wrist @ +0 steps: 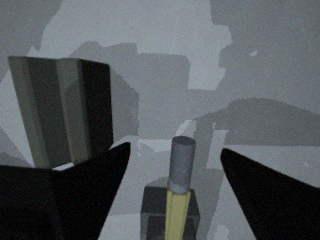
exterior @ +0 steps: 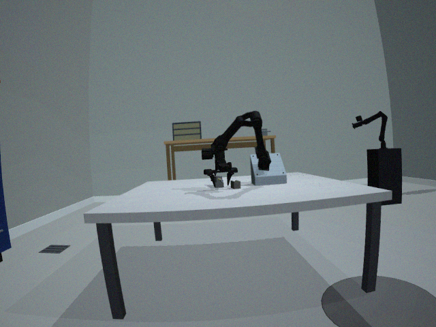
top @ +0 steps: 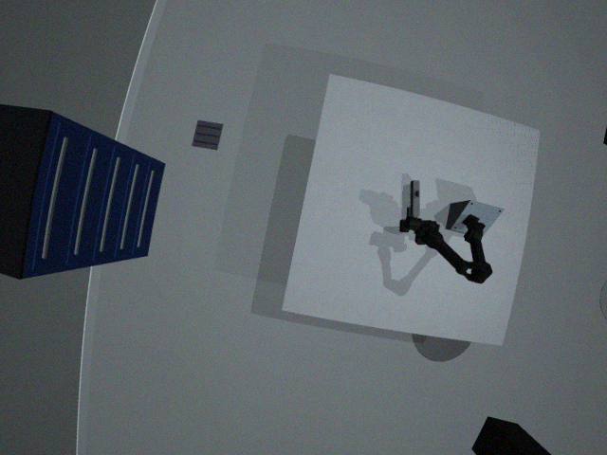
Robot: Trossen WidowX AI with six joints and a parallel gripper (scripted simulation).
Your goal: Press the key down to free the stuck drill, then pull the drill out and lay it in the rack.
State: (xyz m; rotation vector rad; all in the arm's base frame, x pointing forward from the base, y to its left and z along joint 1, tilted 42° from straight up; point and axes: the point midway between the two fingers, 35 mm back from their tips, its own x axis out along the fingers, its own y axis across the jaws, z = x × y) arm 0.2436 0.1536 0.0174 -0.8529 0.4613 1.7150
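Now: gripper tip 4 cm to the left of the drill, 3 cm below it and 1 cm short of it. Also, from my gripper tip: rack 8 cm behind.
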